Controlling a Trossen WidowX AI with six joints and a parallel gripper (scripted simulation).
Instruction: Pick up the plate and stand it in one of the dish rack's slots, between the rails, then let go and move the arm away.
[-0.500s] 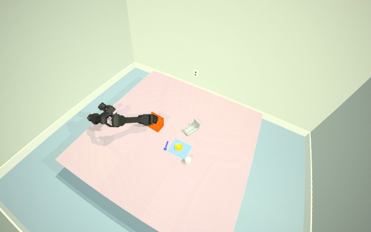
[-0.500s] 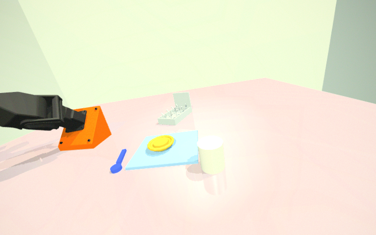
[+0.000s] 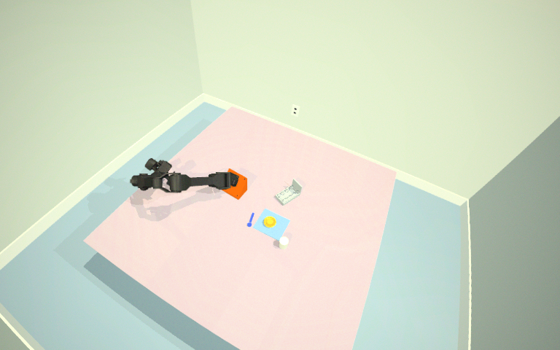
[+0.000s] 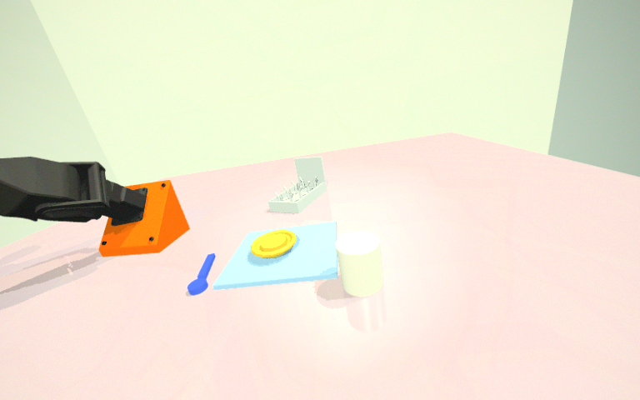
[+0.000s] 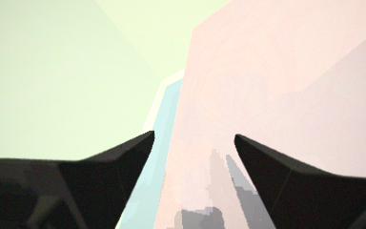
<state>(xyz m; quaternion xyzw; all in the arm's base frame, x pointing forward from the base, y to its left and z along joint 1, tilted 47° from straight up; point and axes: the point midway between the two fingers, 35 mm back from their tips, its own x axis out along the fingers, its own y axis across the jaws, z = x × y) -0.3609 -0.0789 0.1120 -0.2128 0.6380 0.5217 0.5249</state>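
The yellow plate is 66 cm ahead of my gripper tip, 1 cm to the left of it and 4 cm below it. Round my gripper tip: light blue mat: 67 cm ahead, 1 cm to the left, 5 cm below; blue spoon: 57 cm ahead, 3 cm to the right, 5 cm below; cream cup: 78 cm ahead, 6 cm to the right, 3 cm below.
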